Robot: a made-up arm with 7 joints. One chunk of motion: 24 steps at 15 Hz.
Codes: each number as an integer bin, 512 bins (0 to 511) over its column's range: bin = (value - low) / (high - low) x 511, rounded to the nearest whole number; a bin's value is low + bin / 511 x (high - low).
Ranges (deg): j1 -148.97..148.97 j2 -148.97..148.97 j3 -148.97..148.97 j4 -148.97..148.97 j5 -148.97..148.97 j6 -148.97..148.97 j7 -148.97..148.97
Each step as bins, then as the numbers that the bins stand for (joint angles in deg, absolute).
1 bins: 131 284 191 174 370 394 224
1 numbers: -72.59 16.62 -37.61 -47.52 66.76 80.75 -18.37
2 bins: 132 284 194 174 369 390 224
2 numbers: -72.01 16.62 -35.86 -47.52 66.18 78.42 -18.37
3 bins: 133 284 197 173 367 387 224
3 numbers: -71.42 16.62 -34.11 -48.10 65.01 76.67 -18.37
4 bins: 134 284 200 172 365 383 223
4 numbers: -70.84 16.62 -32.36 -48.68 63.84 74.34 -18.95
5 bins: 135 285 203 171 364 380 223
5 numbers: -70.26 17.20 -30.61 -49.27 63.26 72.59 -18.95
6 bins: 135 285 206 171 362 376 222
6 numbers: -70.26 17.20 -28.86 -49.27 62.10 70.26 -19.53
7 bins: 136 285 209 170 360 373 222
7 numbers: -69.67 17.20 -27.11 -49.85 60.93 68.51 -19.53
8 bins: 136 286 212 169 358 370 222
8 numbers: -69.67 17.78 -25.36 -50.43 59.76 66.76 -19.53
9 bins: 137 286 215 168 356 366 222
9 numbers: -69.09 17.78 -23.61 -51.02 58.60 64.43 -19.53
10 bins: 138 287 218 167 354 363 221
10 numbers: -68.51 18.37 -21.86 -51.60 57.43 62.68 -20.12
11 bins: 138 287 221 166 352 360 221
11 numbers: -68.51 18.37 -20.12 -52.18 56.26 60.93 -20.12
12 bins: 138 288 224 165 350 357 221
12 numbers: -68.51 18.95 -18.37 -52.77 55.10 59.18 -20.12
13 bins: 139 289 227 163 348 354 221
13 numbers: -67.93 19.53 -16.62 -53.93 53.93 57.43 -20.12
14 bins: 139 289 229 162 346 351 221
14 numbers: -67.93 19.53 -15.45 -54.52 52.77 55.68 -20.12
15 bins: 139 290 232 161 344 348 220
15 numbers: -67.93 20.12 -13.70 -55.10 51.60 53.93 -20.70
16 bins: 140 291 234 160 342 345 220
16 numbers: -67.34 20.70 -12.54 -55.68 50.43 52.18 -20.70
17 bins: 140 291 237 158 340 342 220
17 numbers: -67.34 20.70 -10.79 -56.85 49.27 50.43 -20.70
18 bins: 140 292 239 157 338 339 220
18 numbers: -67.34 21.28 -9.62 -57.43 48.10 48.68 -20.70
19 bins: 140 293 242 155 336 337 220
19 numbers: -67.34 21.86 -7.87 -58.60 46.94 47.52 -20.70
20 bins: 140 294 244 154 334 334 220
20 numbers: -67.34 22.45 -6.71 -59.18 45.77 45.77 -20.70
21 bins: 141 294 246 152 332 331 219
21 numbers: -66.76 22.45 -5.54 -60.35 44.60 44.02 -21.28
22 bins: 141 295 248 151 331 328 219
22 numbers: -66.76 23.03 -4.37 -60.93 44.02 42.27 -21.28
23 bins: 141 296 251 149 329 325 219
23 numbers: -66.76 23.61 -2.62 -62.10 42.85 40.52 -21.28
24 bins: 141 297 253 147 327 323 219
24 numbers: -66.76 24.20 -1.46 -63.26 41.69 39.36 -21.28
